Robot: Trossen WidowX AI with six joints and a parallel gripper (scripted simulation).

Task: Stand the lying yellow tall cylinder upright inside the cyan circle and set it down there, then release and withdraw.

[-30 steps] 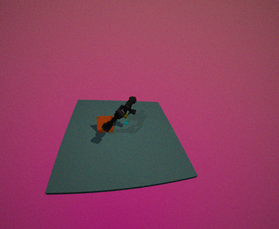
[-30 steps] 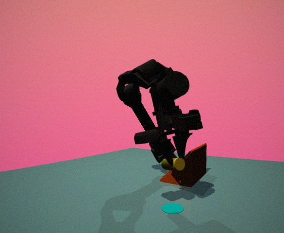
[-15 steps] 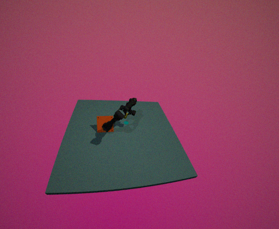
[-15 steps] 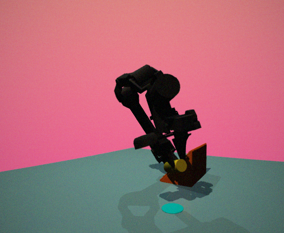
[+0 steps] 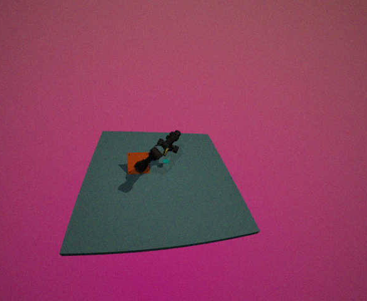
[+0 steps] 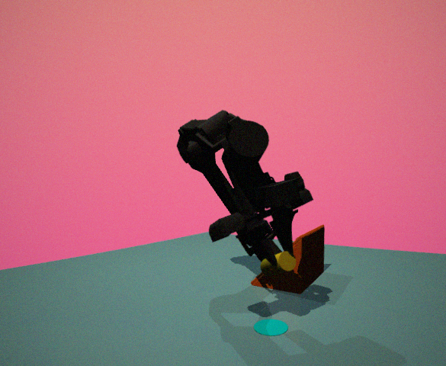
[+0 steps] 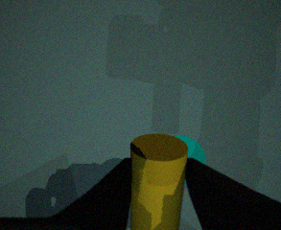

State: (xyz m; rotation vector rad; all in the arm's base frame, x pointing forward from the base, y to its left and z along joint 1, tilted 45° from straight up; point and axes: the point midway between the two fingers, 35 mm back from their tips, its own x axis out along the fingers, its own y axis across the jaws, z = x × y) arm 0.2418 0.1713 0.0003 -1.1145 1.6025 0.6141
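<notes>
The cyan circle is 1 cm ahead of my gripper tip, 2 cm to the right of it and 12 cm below it. Also, from my gripper tip: yellow cylinder 1 cm behind, 2 cm to the right, 1 cm below.
</notes>
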